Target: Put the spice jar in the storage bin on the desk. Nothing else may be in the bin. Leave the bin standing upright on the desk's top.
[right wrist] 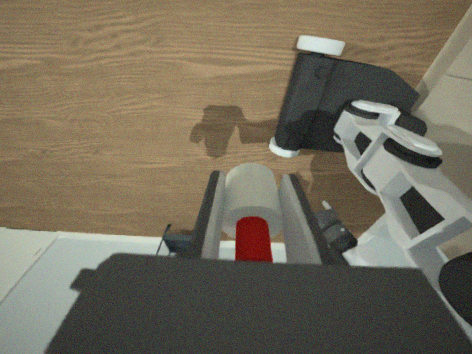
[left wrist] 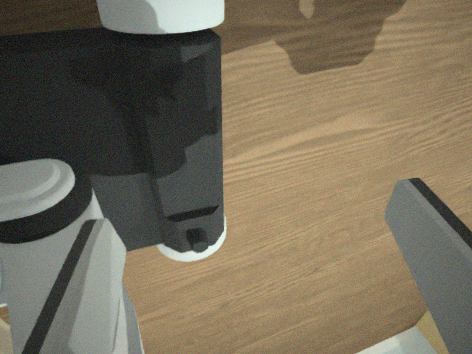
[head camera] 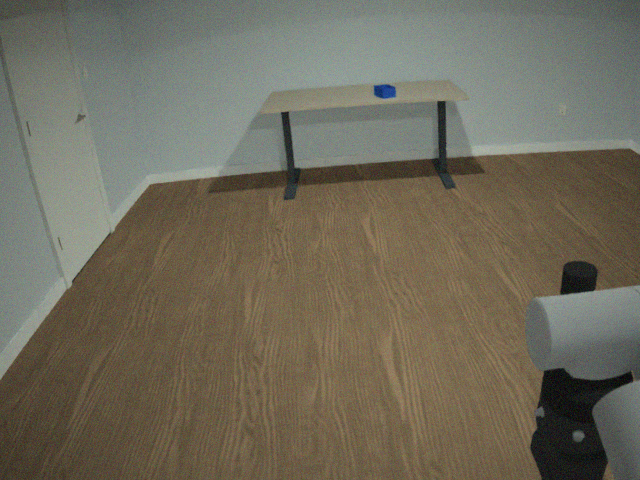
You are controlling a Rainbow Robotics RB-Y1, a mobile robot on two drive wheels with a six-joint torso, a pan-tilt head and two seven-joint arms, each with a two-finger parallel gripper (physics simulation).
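Frame: origin at the robot's base, x back, y right, z up, level; centimetres.
Where they show: left gripper, fingertip midpoint: (right wrist: 312, 203) (left wrist: 253, 216); right gripper, fingertip midpoint: (right wrist: 252, 182).
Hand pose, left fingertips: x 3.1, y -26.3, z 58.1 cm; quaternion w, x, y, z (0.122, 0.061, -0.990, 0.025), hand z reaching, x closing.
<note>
After its pixels a point has its place.
The storage bin (head camera: 385, 91) @[z 77.2, x -391.0, y 4.5 cm] is a small blue open box. It stands upright on the pale top of the desk (head camera: 320, 98) @[z 72.1, x -406.1, y -44.9 cm], right of the top's middle, far across the room in the head view; its inside is too small to make out. The spice jar (right wrist: 252, 192) @[z 98.1, x -33.8, y 18.6 cm], with a pale grey body and a red cap or neck, is between the fingers of my right gripper (right wrist: 252, 182) @[z 96.6, x -33.6, y 18.1 cm], which is shut on it, well above the floor and far from the desk. My left gripper (left wrist: 253, 216) @[z 58.1, x 3.1, y -26.3 cm] is wide open and empty, with floor behind it.
The desk has two dark legs (head camera: 288, 149) @[z 31.3, x -411.9, y -75.0 cm] (head camera: 442, 134) @[z 35.0, x -418.8, y 48.7 cm] and stands by the back wall (head camera: 206, 77) @[z 91.4, x -450.2, y -146.2 cm]. A white door (head camera: 56, 129) @[z 93.2, x -293.4, y -202.3 cm] is in the left wall. Wood floor (head camera: 310, 310) @[z 0.1, x -226.0, y -40.7 cm] lies before the desk. My dark base (left wrist: 190, 130) @[z 19.1, x -1.2, y -7.9 cm] (right wrist: 320, 100) @[z 18.7, x 6.4, y 5.8 cm] shows in both wrist views. A cream panel (right wrist: 452, 95) @[z 25.7, x 60.8, y 17.9 cm] stands at the right wrist view's right edge.
</note>
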